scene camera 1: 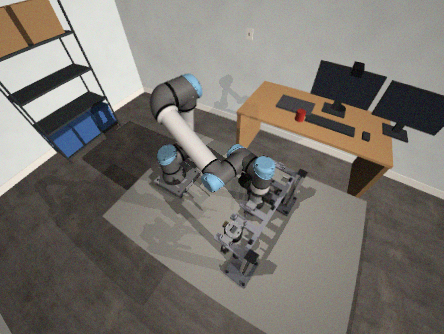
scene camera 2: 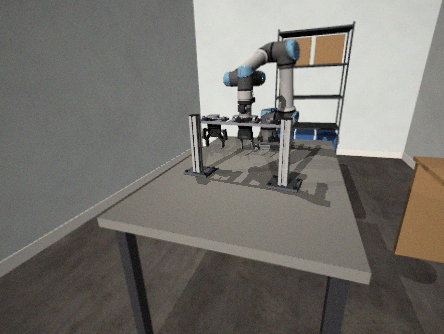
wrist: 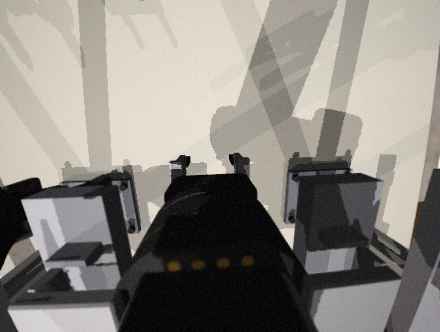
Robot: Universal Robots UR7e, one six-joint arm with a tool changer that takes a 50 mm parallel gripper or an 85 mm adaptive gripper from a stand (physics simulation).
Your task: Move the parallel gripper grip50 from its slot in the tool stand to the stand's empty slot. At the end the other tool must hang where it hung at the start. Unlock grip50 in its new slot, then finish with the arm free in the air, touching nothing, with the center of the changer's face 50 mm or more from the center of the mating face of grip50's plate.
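Places are measured from the arm's base along level axes (x ahead, y left, z up), in millimetres.
Pixels of known places: arm's base, origin of its link: (scene camera 1: pixel 174 175) (scene camera 2: pixel 268 139).
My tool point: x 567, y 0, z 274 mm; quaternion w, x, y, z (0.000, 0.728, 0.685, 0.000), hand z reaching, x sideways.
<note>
Ahead of a thing's pixels: the offset from my tool point to its top centre. "*": to the spot under its first point. Level surfaces: height alone.
The parallel gripper grip50 {* 19 mm back, 28 mm left, 171 mm down} (scene camera 2: pixel 249 145) (wrist: pixel 210 162) is on the changer (scene camera 2: pixel 244 107) below the wrist, upright in the stand's middle slot. Its fingers stand apart with nothing between them. Slot blocks {* 28 mm back, 55 mm left, 33 mm down} (wrist: pixel 340 215) of the tool stand (scene camera 1: pixel 251 257) (scene camera 2: pixel 285 150) lie on both sides of its dark body in the wrist view. Its plate is at or slightly above the fork; the exact clearance is hard to tell. The other tool, the adaptive gripper (scene camera 1: pixel 232 230) (scene camera 2: pixel 215 135), hangs in an end slot. The opposite end slot, on the desk side, holds no tool.
The stand's posts rise from the grey table {315 mm down} (scene camera 1: pixel 325 260) (scene camera 2: pixel 225 215). A desk (scene camera 1: pixel 272 95) (scene camera 2: pixel 425 210) with monitors and a red cup (scene camera 1: pixel 300 115) stands beyond the table. A shelf unit (scene camera 1: pixel 82 68) (scene camera 2: pixel 316 96) with boxes stands near the wall.
</note>
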